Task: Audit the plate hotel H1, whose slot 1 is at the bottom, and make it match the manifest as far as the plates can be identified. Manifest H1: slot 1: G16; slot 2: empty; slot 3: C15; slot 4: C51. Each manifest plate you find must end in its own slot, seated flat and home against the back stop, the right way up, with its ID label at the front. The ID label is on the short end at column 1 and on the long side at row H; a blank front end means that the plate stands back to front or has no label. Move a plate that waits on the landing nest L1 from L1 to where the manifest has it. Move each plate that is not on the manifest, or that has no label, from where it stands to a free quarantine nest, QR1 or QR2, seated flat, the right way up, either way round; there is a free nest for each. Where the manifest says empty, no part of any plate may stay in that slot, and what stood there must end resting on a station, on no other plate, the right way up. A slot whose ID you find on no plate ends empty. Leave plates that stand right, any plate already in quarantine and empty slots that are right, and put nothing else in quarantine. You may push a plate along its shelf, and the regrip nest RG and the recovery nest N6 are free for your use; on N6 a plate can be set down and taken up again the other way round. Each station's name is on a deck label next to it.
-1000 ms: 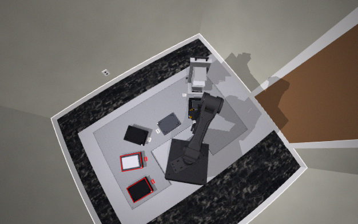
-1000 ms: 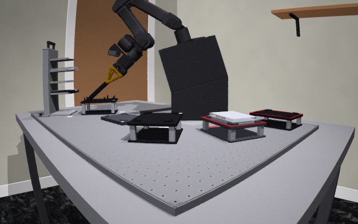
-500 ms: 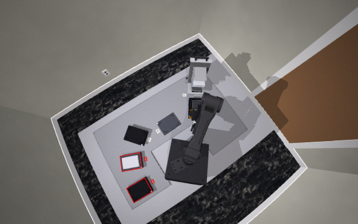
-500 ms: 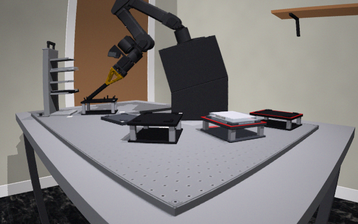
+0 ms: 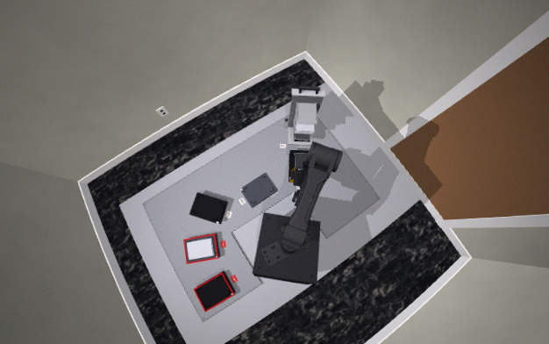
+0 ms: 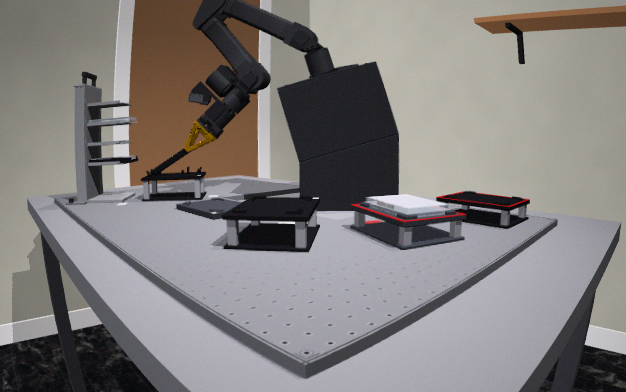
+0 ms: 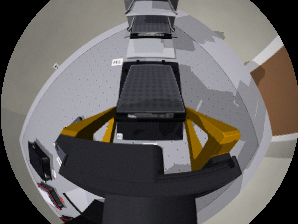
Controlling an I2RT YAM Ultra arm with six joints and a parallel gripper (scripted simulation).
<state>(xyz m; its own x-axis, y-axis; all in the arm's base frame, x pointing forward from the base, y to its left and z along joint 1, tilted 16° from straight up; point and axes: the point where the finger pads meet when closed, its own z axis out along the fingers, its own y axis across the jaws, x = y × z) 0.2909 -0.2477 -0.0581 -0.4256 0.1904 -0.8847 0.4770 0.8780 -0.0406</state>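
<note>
My gripper is now 4 cm short of the pinned nest, 2 cm to the left of it and 7 cm above it. The rest, counted from my hand: hotel foot: 22 cm ahead, 12 cm to the right, 13 cm below; H1 deck label: 20 cm ahead, 13 cm below; grey plate hotel H1: 27 cm ahead, 15 cm to the right, 3 cm above.
</note>
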